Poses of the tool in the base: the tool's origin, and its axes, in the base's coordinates. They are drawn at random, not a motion.
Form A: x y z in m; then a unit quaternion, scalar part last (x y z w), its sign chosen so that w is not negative.
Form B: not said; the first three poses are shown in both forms.
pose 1, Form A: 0.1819, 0.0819, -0.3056, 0.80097, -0.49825, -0.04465, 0.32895
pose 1, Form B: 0.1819, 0.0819, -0.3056, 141.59, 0.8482, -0.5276, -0.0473
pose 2, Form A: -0.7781, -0.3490, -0.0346, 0.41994, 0.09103, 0.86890, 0.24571
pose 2, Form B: -0.7781, -0.3490, -0.0346, 151.55, 0.4332, 0.0939, 0.8964
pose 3, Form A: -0.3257, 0.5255, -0.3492, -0.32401, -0.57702, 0.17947, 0.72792
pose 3, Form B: -0.3257, 0.5255, -0.3492, 86.58, -0.4725, -0.8415, 0.2617
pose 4, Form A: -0.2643, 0.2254, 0.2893, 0.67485, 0.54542, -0.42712, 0.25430
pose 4, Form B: -0.2643, 0.2254, 0.2893, 150.54, 0.6978, 0.5640, -0.4416
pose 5, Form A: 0.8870, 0.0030, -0.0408, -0.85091, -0.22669, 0.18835, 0.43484
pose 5, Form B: 0.8870, 0.0030, -0.0408, 128.45, -0.9449, -0.2517, 0.2092
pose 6, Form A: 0.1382, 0.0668, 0.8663, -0.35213, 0.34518, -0.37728, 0.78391
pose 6, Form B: 0.1382, 0.0668, 0.8663, 76.76, -0.5672, 0.5560, -0.6077
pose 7, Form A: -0.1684, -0.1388, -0.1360, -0.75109, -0.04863, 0.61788, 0.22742
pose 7, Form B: -0.1684, -0.1388, -0.1360, 153.71, -0.7713, -0.0499, 0.6345
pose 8, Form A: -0.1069, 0.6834, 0.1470, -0.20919, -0.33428, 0.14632, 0.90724
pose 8, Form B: -0.1069, 0.6834, 0.1470, 49.75, -0.4973, -0.7947, 0.3479
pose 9, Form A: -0.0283, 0.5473, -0.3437, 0.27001, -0.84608, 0.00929, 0.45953
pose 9, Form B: -0.0283, 0.5473, -0.3437, 125.29, 0.3040, -0.9526, 0.0105
